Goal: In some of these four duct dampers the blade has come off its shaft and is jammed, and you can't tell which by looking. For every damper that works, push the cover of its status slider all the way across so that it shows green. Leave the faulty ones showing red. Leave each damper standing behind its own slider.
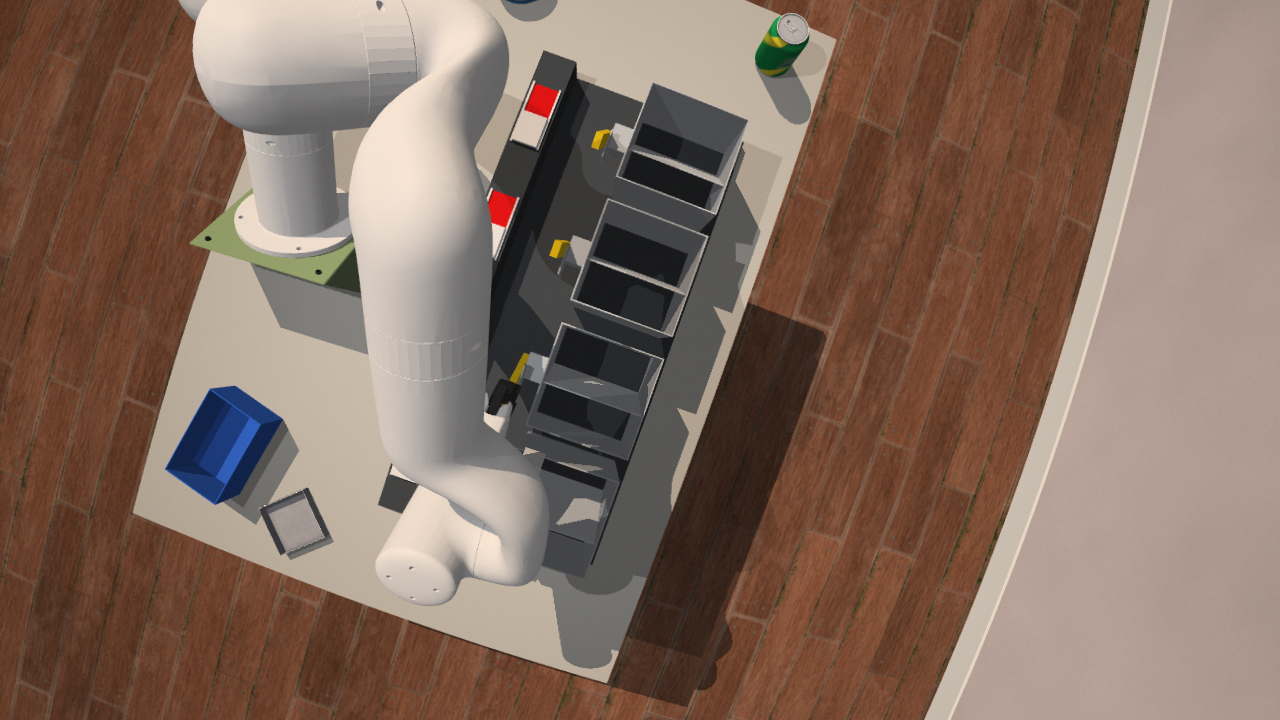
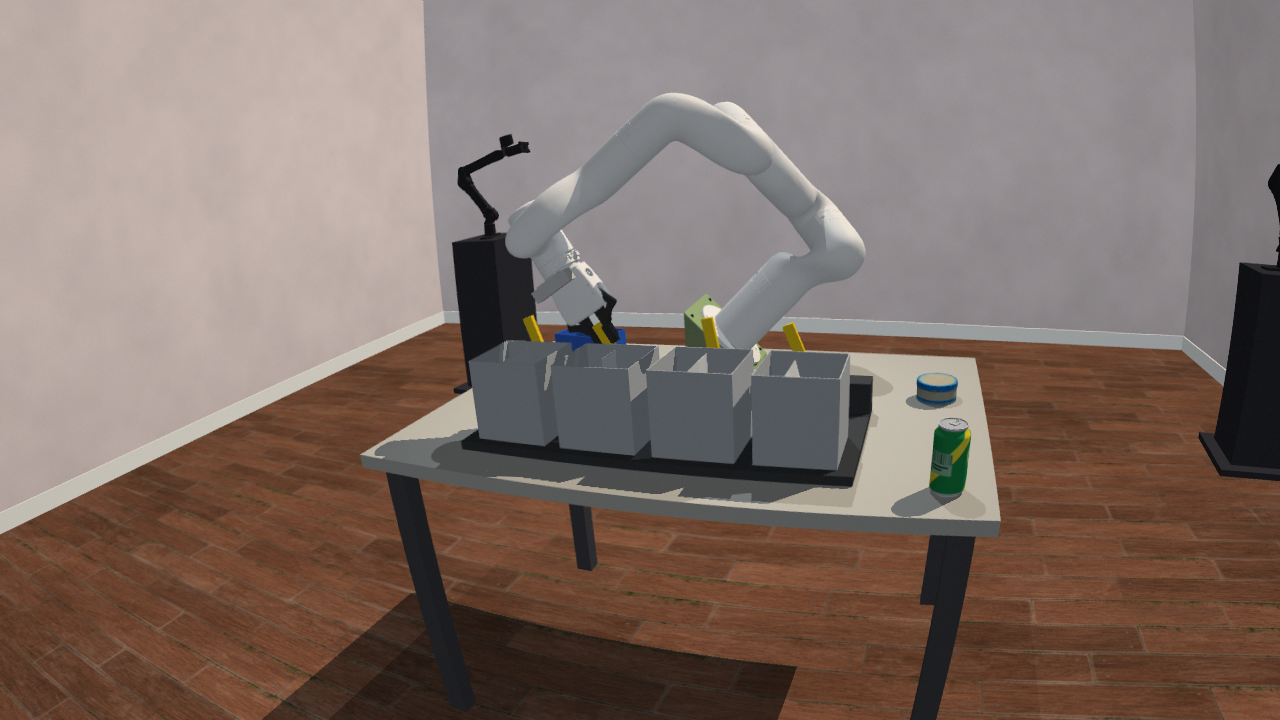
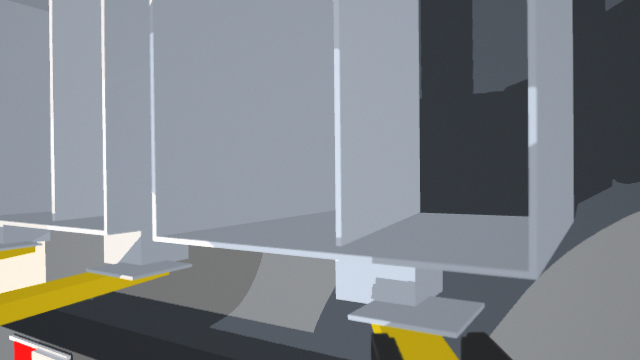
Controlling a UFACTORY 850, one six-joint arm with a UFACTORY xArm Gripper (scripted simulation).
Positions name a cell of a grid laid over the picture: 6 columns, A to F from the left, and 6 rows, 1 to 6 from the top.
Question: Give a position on a damper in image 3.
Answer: At C3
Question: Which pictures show the damper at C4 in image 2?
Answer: Image 1, image 2 and image 3: all of them.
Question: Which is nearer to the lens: the round tin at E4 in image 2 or the damper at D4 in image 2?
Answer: The damper.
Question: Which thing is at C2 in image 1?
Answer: A damper.
